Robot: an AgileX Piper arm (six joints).
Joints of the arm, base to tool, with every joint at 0 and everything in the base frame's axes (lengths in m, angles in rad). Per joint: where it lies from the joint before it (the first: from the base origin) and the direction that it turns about. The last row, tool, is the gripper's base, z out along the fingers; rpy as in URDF.
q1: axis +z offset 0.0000 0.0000 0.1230
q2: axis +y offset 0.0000 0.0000 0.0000
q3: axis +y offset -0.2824 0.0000 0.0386
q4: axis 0.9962 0 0.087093 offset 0.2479 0.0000 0.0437
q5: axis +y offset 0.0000 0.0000 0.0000
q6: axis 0.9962 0 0.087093 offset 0.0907 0.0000 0.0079
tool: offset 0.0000 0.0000 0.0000 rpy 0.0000 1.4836 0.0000
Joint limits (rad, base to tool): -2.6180..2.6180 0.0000..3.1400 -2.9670..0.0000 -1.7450..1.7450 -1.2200..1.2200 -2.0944..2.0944
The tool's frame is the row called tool.
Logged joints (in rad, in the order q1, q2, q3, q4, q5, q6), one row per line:
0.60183 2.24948 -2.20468 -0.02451 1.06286 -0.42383
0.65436 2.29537 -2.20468 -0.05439 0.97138 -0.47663
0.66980 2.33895 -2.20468 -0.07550 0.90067 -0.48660
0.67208 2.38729 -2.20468 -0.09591 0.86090 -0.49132
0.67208 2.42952 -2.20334 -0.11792 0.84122 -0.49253
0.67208 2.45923 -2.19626 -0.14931 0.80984 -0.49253
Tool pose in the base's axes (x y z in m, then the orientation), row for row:
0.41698 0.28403 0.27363 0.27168 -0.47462 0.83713 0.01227
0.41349 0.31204 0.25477 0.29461 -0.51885 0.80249 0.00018
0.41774 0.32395 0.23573 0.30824 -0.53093 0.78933 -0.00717
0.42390 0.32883 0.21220 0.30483 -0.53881 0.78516 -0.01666
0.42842 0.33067 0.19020 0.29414 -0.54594 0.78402 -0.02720
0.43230 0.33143 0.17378 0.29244 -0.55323 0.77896 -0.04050
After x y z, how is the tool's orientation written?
As a quaternion, w x y z.
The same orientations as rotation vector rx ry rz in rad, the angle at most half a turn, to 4 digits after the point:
-1.2780 2.2540 0.0330
-1.3810 2.1359 0.0005
-1.4036 2.0867 -0.0190
-1.4268 2.0792 -0.0441
-1.4534 2.0873 -0.0724
-1.4741 2.0756 -0.1079

